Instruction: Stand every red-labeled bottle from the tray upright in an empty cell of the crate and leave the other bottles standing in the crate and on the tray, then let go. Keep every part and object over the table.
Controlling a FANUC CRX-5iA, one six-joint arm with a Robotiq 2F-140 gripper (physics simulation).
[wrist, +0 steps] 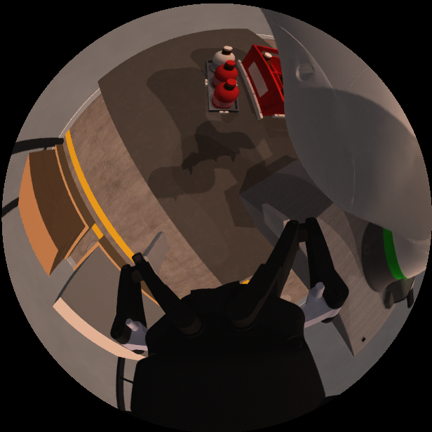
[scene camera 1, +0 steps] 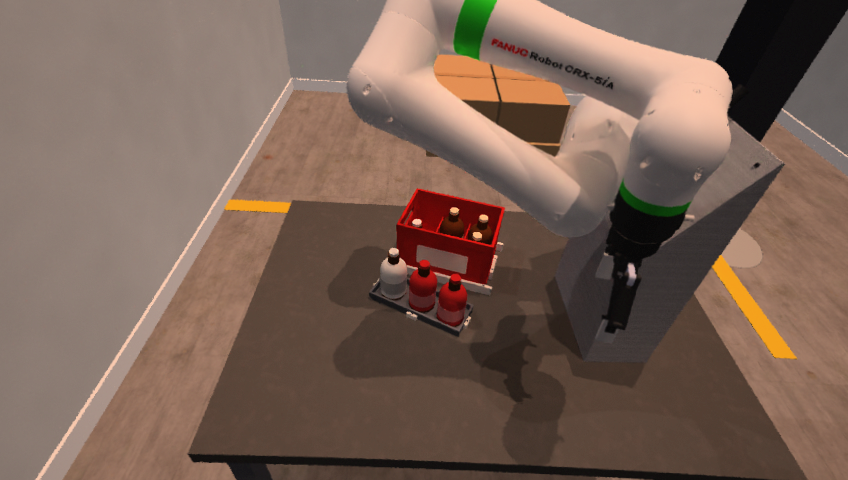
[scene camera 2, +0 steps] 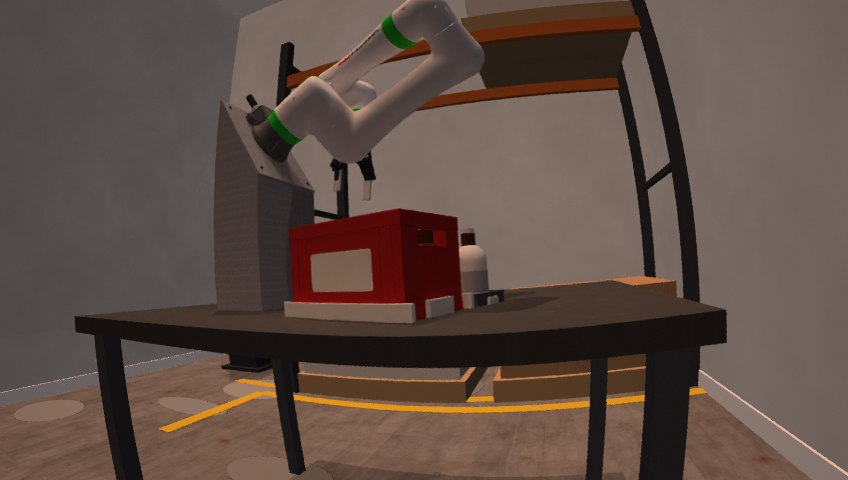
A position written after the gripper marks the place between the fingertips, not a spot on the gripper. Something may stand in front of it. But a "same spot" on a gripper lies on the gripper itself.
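Labels:
The gripper is visible in scene camera 2 [352, 195], and the wrist view and scene camera 1 show the gripper too. On it, the gripper [scene camera 1: 625, 286] [wrist: 118, 312] has one and the same spot given by both.

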